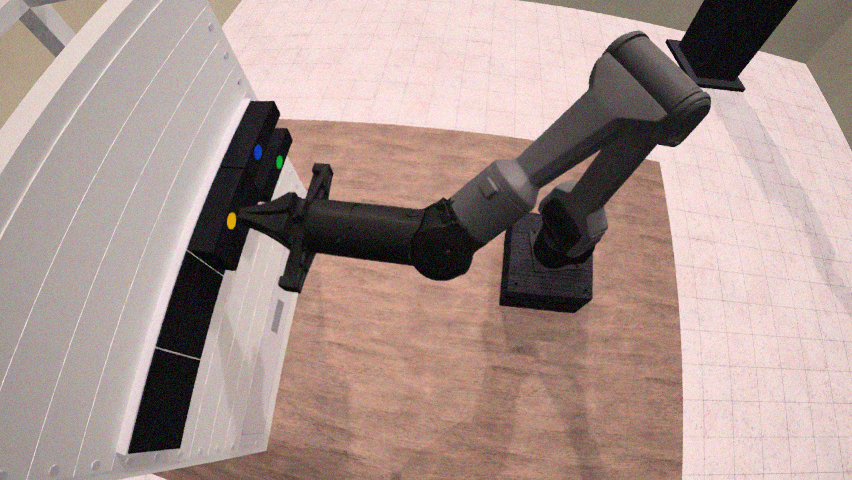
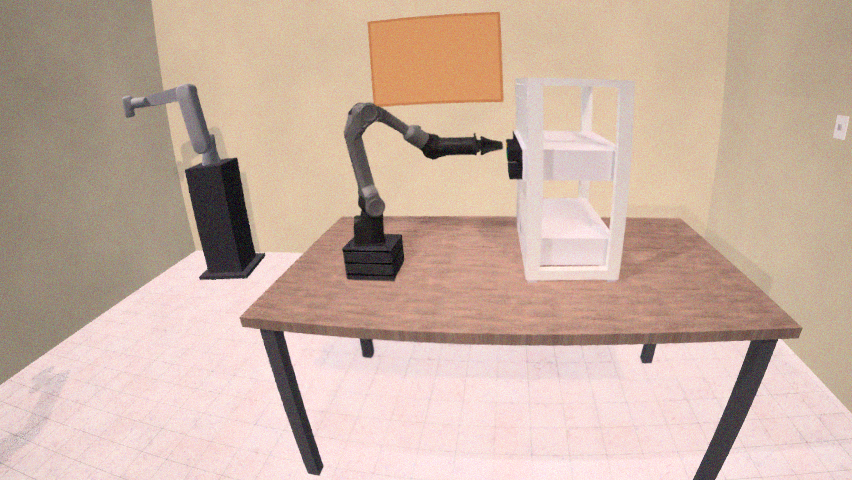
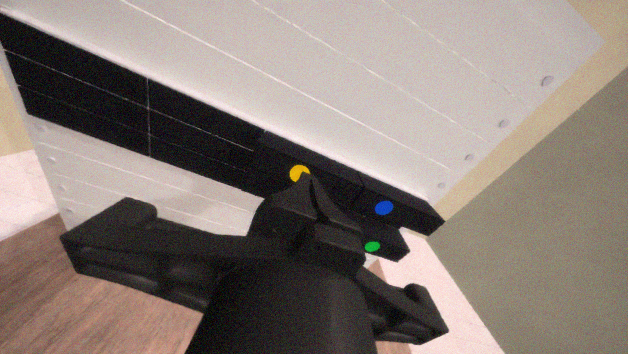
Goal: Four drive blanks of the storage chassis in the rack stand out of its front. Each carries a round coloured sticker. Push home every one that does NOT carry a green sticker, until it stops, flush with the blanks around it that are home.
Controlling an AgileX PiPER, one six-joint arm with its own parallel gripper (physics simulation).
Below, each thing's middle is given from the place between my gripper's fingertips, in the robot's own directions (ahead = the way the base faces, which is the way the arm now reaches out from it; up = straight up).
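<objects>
The yellow-stickered blank [image 1: 212, 236] is 1 cm to the right of my hand and 7 cm ahead of it. Also measured from my hand, the blue-stickered blank [image 1: 247, 147] is 5 cm ahead and 12 cm to the right, while the white rack [image 1: 129, 350] is 2 cm to the left, 8 cm below and 19 cm ahead.
</objects>
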